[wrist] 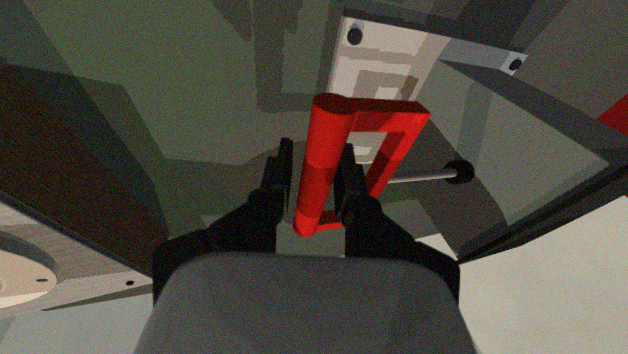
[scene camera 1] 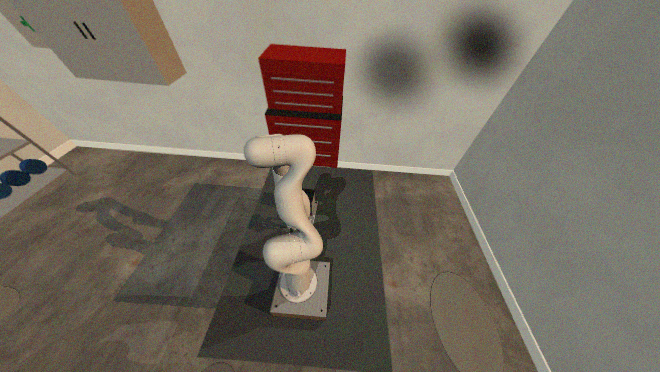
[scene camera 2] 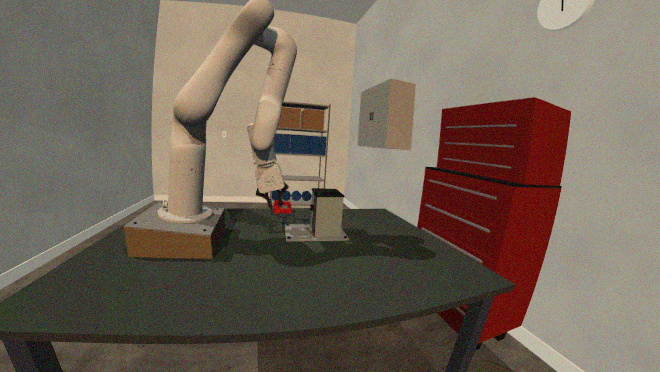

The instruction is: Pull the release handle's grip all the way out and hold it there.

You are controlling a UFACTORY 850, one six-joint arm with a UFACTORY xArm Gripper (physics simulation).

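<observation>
The release handle's red grip [scene camera 2: 283,212] [wrist: 314,175] is a frame with a round bar. In the wrist view, a thin metal rod [wrist: 425,176] runs from it to a black collar [wrist: 459,172] on the housing, with a stretch of rod showing. The pale box housing [scene camera 2: 328,217] has a dark top and stands on a light base plate [scene camera 2: 300,231] [wrist: 377,37]. My gripper [scene camera 2: 276,204] [wrist: 314,156] is shut on the grip's round bar, one finger on the outer side, the other through the frame. The arm hides the gripper and grip in scene camera 1's view.
The arm's base block [scene camera 1: 322,295] [scene camera 2: 170,242] stands on the dark green table [scene camera 2: 260,295], left of the housing in scene camera 2's view. A red tool cabinet [scene camera 1: 305,70] [scene camera 2: 540,225] stands beyond the table. A shelf unit [scene camera 2: 327,150] stands behind.
</observation>
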